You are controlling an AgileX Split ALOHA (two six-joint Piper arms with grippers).
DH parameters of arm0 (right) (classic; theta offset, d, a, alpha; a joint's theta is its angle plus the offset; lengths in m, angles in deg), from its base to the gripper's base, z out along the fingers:
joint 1: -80.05 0.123 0 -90
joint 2: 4.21 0 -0.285 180
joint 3: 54.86 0 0.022 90
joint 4: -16.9 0.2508 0 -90
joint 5: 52.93 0 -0.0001 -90
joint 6: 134.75 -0.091 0 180
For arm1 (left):
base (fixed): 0 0 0 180
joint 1: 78.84 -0.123 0 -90
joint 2: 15.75 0 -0.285 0
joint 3: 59.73 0 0.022 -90
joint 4: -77.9 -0.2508 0 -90
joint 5: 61.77 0 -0.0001 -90
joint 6: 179.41 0.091 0 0
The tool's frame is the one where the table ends.
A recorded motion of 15 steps. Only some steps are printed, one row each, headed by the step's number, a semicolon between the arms.
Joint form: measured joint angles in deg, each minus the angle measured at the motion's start. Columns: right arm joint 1, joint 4, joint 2, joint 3, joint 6, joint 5; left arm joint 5, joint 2, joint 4, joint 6, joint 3, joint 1.
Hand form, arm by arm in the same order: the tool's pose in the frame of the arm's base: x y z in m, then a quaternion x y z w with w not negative. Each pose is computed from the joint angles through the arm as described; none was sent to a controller.
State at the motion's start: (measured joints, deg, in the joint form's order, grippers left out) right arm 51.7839 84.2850 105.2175 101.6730 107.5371 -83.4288; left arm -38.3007 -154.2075 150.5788 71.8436 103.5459 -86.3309
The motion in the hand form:
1: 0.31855 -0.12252 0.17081 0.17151 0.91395 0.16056 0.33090; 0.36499 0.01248 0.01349 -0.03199 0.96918 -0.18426 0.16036
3: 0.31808 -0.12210 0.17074 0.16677 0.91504 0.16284 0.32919; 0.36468 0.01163 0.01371 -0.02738 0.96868 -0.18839 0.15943
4: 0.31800 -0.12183 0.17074 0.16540 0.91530 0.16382 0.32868; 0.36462 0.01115 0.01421 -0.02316 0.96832 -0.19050 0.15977
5: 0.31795 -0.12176 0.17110 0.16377 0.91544 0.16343 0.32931; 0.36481 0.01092 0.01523 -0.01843 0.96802 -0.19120 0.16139
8: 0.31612 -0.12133 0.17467 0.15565 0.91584 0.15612 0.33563; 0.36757 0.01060 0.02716 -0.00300 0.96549 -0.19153 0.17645
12: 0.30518 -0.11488 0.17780 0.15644 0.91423 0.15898 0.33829; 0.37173 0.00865 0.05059 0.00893 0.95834 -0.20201 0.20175
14: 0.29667 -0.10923 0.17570 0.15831 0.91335 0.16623 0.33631; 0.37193 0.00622 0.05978 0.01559 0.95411 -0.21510 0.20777
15: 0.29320 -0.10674 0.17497 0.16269 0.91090 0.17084 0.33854; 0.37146 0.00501 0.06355 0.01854 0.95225 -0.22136 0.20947
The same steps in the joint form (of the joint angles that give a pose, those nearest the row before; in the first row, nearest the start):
1: 0.00 -0.06 0.00 0.00 0.00 -0.20; 0.38 0.00 0.00 0.13 0.00 0.00
3: -0.07 -0.35 0.00 0.00 0.20 -0.73; 0.97 0.00 -0.05 0.49 0.00 0.00
4: -0.07 -0.41 0.00 0.00 0.25 -0.91; 1.31 0.06 -0.05 0.91 0.00 0.00
5: -0.07 -0.41 -0.06 0.00 0.42 -0.94; 1.49 0.20 -0.05 1.39 0.00 0.00
8: -0.07 -0.41 -0.95 -0.37 1.43 -0.55; 2.04 2.06 -0.43 2.33 0.00 0.00
12: -0.07 0.90 -3.49 -3.23 2.53 -0.60; 3.87 5.59 -0.43 2.49 0.00 0.00
14: -0.07 2.75 -4.82 -5.73 4.15 -0.91; 5.70 6.93 -0.43 2.49 -0.07 0.00
15: -0.07 4.55 -5.41 -6.91 5.34 -0.96; 6.56 7.51 -0.43 2.49 -0.19 0.00

